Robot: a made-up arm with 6 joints.
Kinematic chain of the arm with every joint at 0, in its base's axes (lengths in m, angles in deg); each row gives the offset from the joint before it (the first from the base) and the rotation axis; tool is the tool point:
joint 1: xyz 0 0 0.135 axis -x
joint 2: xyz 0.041 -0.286 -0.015 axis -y
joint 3: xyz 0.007 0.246 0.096 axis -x
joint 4: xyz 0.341 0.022 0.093 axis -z
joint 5: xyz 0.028 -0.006 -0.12 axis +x
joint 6: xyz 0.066 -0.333 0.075 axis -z
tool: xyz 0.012 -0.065 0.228
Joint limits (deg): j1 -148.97..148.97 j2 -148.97..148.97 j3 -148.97..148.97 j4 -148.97..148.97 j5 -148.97..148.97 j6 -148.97..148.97
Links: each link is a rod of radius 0.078 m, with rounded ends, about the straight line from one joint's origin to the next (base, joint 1, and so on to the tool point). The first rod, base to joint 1, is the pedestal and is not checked.
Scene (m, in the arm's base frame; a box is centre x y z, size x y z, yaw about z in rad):
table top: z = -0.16
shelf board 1: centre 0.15 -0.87 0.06 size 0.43 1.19 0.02 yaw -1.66
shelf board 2: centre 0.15 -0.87 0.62 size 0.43 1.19 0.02 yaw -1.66
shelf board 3: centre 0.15 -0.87 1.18 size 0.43 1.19 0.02 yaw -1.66
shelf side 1: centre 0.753 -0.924 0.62 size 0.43 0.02 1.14 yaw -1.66
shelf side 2: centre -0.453 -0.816 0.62 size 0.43 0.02 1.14 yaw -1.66
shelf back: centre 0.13 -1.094 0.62 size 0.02 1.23 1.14 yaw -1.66
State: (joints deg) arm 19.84 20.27 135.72 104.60 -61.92 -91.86
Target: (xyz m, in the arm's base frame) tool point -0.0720 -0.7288 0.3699
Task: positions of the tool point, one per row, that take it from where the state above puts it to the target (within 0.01 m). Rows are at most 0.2 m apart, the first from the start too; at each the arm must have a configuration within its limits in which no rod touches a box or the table.
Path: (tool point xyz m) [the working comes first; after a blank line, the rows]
Joints at the target: 104.64 -86.90 148.97 51.49 -105.79 -78.53
Straight joint move there: touches shelf board 1, the table top.

1: 0.5334 0.3189 0.0247
2: 0.6049 0.2746 -0.0006
3: 0.6676 0.2291 -0.0019
4: 0.7183 0.1968 0.0186
5: 0.7541 0.1887 0.0502
6: 0.7872 0.0049 0.0625
7: 0.7739 -0.1817 0.0877
8: 0.7141 -0.3583 0.1252
9: 0.6111 -0.5127 0.1724
10: 0.4712 -0.6339 0.2256
11: 0.3031 -0.7136 0.2798
12: 0.1180 -0.7459 0.3298
13: -0.0720 -0.7288 0.3699

